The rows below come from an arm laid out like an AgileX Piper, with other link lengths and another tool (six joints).
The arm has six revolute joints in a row. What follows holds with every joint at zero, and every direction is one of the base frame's.
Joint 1 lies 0.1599 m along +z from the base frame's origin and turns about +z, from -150.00 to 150.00 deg.
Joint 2 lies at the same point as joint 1 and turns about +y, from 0.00 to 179.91 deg.
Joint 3 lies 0.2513 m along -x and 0.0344 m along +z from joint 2 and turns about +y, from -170.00 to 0.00 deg.
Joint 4 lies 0.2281 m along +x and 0.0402 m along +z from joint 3 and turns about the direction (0.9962, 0, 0.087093), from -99.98 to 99.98 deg.
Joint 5 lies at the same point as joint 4 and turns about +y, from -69.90 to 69.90 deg.
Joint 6 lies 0.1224 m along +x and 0.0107 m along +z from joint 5 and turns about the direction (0.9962, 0, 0.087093), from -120.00 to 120.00 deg.
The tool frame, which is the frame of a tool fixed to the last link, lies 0.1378 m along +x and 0.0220 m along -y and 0.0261 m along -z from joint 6; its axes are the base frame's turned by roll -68.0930, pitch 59.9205 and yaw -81.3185 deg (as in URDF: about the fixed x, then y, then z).
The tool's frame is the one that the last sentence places.
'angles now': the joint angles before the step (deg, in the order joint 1, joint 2, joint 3, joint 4, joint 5, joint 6). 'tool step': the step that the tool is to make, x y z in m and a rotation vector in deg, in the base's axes. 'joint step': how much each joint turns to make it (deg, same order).
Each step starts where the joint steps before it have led.
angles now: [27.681, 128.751, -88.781, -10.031, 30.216, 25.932]
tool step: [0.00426, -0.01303, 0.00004, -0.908, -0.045, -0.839]
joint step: [-1.327, -0.001, 0.002, -0.971, 0.380, 0.013]
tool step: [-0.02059, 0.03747, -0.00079, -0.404, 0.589, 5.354]
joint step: [5.476, 0.001, -0.002, 0.016, 0.726, -0.001]
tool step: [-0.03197, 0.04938, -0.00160, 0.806, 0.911, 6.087]
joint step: [6.959, 0.088, 0.000, 1.469, 0.193, 0.001]
